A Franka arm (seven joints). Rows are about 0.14 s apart.
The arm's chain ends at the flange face. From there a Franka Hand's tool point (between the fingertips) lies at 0.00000 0.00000 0.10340 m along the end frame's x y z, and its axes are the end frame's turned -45 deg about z.
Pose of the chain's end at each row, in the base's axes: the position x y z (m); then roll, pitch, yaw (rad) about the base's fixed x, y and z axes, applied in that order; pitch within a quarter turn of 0, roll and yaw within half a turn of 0:
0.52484 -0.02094 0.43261 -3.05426 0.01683 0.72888
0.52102 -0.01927 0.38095 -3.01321 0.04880 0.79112
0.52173 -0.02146 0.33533 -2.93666 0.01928 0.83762
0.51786 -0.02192 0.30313 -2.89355 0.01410 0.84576
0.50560 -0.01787 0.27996 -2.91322 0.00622 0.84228
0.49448 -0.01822 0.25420 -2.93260 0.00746 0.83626
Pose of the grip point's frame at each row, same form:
0.51754 -0.01537 0.32962 -3.06787 -0.04979 1.51171
0.50809 -0.01352 0.27852 -3.01615 -0.05596 1.56987
0.50479 -0.00883 0.23411 -2.98206 -0.13061 1.61058
0.49792 -0.00614 0.20290 -2.95444 -0.16435 1.61394
0.48772 -0.00275 0.17925 -2.97430 -0.15632 1.61383
0.47805 -0.00440 0.15305 -2.98746 -0.14190 1.60990

